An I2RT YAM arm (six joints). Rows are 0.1 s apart.
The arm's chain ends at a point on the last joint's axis. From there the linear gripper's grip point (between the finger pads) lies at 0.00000 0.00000 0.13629 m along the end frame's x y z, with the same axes.
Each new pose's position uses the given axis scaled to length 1; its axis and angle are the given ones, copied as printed.
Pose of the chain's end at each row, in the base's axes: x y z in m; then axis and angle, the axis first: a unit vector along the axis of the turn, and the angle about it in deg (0 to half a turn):
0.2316 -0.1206 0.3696 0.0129 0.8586 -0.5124 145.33
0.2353 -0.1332 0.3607 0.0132 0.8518 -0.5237 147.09
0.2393 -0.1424 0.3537 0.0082 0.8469 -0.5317 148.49
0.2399 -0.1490 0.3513 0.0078 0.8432 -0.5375 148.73
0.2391 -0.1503 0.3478 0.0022 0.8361 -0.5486 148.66
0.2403 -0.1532 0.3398 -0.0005 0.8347 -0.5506 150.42
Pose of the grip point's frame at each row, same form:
0.2965 -0.2309 0.3227 0.0129 0.8586 -0.5124 145.33
0.2966 -0.2460 0.3150 0.0132 0.8518 -0.5237 147.09
0.2985 -0.2567 0.3089 0.0082 0.8469 -0.5317 148.49
0.2985 -0.2641 0.3078 0.0078 0.8432 -0.5375 148.73
0.2981 -0.2664 0.3074 0.0022 0.8361 -0.5486 148.66
0.2965 -0.2703 0.2985 -0.0005 0.8347 -0.5506 150.42

